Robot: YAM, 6 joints.
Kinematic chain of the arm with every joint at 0, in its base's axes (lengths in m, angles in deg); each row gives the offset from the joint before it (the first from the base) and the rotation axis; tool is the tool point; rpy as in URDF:
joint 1: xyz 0 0 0.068 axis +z
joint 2: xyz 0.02 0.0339 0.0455 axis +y
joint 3: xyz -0.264 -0.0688 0 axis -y
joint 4: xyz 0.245 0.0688 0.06 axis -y
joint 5: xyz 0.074 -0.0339 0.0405 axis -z
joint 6: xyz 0.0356 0 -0.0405 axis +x
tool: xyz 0 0 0 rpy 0 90 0
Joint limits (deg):
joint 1: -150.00..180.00
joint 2: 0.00..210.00
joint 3: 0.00..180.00
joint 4: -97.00..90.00
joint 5: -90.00..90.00
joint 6: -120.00..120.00
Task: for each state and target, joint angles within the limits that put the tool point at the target. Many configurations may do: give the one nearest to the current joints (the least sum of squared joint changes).
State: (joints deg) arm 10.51 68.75 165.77 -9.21 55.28 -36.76
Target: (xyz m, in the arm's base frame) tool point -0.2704 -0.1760 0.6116
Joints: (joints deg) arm 27.68 56.03 173.05 -8.85 58.14 -36.76
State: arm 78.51 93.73 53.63 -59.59 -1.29 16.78
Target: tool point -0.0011 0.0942 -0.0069
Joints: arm 89.05 136.14 27.89 -43.49 -4.30 16.78
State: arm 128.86 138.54 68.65 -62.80 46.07 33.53
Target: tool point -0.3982 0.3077 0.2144
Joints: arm 145.09 131.30 114.08 -38.24 43.42 33.53
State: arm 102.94 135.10 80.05 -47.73 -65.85 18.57
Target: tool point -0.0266 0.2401 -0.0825
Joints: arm 88.81 155.69 63.11 -48.16 -62.49 18.57
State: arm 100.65 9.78 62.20 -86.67 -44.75 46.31
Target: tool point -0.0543 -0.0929 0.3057
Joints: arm 74.57 0.00 62.62 -95.92 -50.90 46.31
